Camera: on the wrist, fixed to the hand. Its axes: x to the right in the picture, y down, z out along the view.
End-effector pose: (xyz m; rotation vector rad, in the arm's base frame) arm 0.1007 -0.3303 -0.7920 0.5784 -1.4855 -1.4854
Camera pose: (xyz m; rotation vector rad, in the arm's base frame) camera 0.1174 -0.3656 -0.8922 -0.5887 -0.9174 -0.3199
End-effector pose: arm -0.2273 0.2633 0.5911 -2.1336 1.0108 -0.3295
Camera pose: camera -0.2014 0.2826 0.6936 -0.9348 2.6021 0.4272
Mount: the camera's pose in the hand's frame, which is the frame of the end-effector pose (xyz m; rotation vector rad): -0.0055 -0.0960 -0.0481 -0.3514 0.2340 1.5946
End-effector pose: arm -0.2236 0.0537 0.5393 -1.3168 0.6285 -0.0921
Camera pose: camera -0.2240 -0.0122 0.6243 -0.7964 1.7763 1.2137
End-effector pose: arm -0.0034 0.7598 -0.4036 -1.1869 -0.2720 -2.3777
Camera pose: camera -0.0812 0.8273 -0.4343 -0.6861 0.8841 -1.0687
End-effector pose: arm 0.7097 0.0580 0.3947 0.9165 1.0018 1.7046
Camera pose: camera 0.7007 0.0652 0.2878 -1.1348 0.1380 -2.5731
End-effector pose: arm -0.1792 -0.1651 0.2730 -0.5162 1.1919 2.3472
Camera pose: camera -0.1160 -0.1558 0.1865 -0.1331 -0.7586 -1.8852
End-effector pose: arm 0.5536 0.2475 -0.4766 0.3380 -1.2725 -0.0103
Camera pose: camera 0.6141 0.1690 -0.5182 -1.0009 -0.9854 1.1058
